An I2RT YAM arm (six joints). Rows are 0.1 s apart.
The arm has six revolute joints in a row. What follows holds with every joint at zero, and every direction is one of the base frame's.
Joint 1 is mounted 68.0 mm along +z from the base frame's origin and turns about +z.
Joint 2 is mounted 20.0 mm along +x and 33.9 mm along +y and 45.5 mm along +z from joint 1 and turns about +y.
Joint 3 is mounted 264.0 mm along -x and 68.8 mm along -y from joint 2 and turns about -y.
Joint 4 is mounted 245.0 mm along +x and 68.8 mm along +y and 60.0 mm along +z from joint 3 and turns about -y.
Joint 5 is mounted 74.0 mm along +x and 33.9 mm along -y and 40.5 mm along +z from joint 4 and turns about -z.
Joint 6 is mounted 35.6 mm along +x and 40.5 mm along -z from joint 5 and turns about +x.
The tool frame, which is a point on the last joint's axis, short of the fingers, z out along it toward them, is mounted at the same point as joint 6; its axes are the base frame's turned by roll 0.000, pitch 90.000 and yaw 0.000 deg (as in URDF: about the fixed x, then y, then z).
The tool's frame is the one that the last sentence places.
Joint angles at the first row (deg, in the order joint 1, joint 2, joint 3, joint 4, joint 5, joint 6):
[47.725, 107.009, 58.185, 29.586, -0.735, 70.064]
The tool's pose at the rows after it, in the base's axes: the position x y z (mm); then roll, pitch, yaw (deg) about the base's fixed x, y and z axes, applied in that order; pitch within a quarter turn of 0, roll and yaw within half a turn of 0:
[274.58 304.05 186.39 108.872 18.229 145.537]
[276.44 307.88 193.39 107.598 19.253 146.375]
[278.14 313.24 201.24 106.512 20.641 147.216]
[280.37 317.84 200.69 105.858 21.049 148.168]
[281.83 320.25 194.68 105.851 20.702 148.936]
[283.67 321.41 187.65 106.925 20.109 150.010]
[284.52 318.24 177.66 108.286 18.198 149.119]
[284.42 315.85 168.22 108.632 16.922 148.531]
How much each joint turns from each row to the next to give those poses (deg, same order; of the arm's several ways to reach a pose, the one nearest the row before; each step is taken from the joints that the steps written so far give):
[0.054, 0.447, 0.346, 1.441, -0.840, 0.237]
[0.092, 0.036, 1.323, 0.011, -0.853, -1.148]
[0.271, 0.152, 1.762, -0.456, -0.568, -1.430]
[0.110, 1.085, 1.038, 0.682, -0.959, -0.573]
[0.000, 1.249, 0.161, 1.043, -0.832, 0.135]
[-0.157, 1.123, 0.242, -0.209, -0.928, 0.143]
[-0.327, 0.750, -0.925, 0.205, 0.505, 1.843]
[-0.197, 0.877, -1.135, 1.557, 0.112, 1.288]

